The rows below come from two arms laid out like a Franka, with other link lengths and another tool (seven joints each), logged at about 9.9 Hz.
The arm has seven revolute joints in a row. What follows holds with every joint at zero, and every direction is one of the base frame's.
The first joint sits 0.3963 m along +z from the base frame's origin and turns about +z.
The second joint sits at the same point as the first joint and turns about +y.
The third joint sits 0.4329 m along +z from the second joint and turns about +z.
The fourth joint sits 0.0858 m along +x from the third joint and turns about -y.
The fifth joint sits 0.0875 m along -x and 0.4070 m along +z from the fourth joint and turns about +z.
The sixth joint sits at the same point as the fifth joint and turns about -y.
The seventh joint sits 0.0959 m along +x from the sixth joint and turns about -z.
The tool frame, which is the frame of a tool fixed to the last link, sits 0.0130 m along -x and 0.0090 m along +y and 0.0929 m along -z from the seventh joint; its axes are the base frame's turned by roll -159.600, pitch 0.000 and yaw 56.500 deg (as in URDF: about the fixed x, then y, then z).
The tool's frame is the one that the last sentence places.
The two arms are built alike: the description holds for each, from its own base.
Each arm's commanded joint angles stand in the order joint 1, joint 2, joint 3, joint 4, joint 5, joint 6, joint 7.
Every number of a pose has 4 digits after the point. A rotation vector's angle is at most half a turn.
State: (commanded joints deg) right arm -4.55 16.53 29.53 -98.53 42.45 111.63 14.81; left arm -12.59 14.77 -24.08 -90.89 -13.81 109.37 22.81
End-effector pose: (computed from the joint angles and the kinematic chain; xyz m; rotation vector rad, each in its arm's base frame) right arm 0.6282 0.2912 0.6452 -1.7873 -0.8985 0.0626; left arm 0.5805 -0.3841 0.6925 -3.1015 -0.0200 0.1978
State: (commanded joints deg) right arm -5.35 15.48 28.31 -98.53 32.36 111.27 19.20; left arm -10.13 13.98 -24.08 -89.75 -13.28 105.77 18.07
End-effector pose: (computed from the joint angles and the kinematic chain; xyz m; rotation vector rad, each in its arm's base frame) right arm 0.6329 0.2662 0.6466 -1.9605 -0.9238 0.0969; left arm 0.5878 -0.3568 0.7061 -3.0638 -0.1765 0.2611
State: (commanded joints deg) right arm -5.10 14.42 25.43 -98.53 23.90 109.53 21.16; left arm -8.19 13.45 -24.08 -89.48 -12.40 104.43 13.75
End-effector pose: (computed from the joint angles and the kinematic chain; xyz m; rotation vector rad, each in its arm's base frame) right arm 0.6370 0.2367 0.6461 -2.1061 -0.9574 0.1408; left arm 0.5944 -0.3352 0.7125 -3.0277 -0.3231 0.2910
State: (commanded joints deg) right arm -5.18 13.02 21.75 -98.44 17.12 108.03 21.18; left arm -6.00 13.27 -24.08 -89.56 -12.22 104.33 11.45
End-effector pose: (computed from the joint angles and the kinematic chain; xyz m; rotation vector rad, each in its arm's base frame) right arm 0.6430 0.1948 0.6517 -2.2352 -0.9819 0.1586; left arm 0.6050 -0.3121 0.7137 -3.0099 -0.4370 0.3081
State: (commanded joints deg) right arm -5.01 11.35 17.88 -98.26 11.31 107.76 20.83; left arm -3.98 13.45 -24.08 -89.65 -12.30 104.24 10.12
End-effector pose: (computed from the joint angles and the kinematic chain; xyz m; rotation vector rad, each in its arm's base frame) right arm 0.6470 0.1529 0.6648 -2.3586 -0.9988 0.1453; left arm 0.6159 -0.2908 0.7108 -2.9949 -0.5224 0.3309
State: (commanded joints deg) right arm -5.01 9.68 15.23 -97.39 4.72 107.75 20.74; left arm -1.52 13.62 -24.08 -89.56 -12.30 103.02 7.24
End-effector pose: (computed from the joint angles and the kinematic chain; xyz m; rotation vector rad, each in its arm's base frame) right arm 0.6479 0.1197 0.6865 -2.4866 -1.0358 0.1245; left arm 0.6262 -0.2642 0.7082 -2.9549 -0.6467 0.3830
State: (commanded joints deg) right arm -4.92 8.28 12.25 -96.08 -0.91 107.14 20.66; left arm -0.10 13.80 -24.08 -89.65 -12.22 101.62 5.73
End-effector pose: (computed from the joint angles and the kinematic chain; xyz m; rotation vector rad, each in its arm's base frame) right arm 0.6480 0.0844 0.7097 -2.6046 -1.0462 0.1101; left arm 0.6307 -0.2485 0.7035 -2.9197 -0.7057 0.4282
